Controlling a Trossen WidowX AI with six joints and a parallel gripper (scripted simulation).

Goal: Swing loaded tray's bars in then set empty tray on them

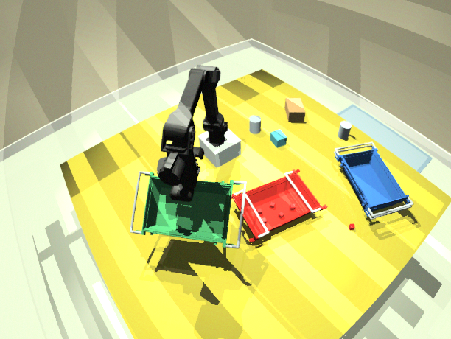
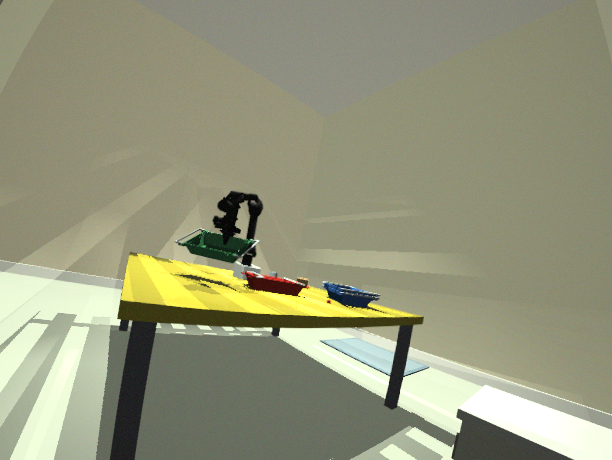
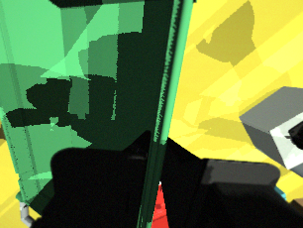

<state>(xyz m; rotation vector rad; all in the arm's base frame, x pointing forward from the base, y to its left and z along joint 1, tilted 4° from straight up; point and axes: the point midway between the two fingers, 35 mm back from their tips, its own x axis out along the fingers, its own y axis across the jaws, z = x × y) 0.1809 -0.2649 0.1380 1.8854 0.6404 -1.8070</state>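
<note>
Now: the green tray 5 cm ahead of my gripper tip, 6 cm to the right of it and 1 cm below it. Round my gripper tip: brown box: 12 cm behind, 72 cm to the left, 14 cm below; red block: 44 cm ahead, 35 cm to the left, 16 cm below; cyan cube: 5 cm behind, 50 cm to the left, 15 cm below.
</note>
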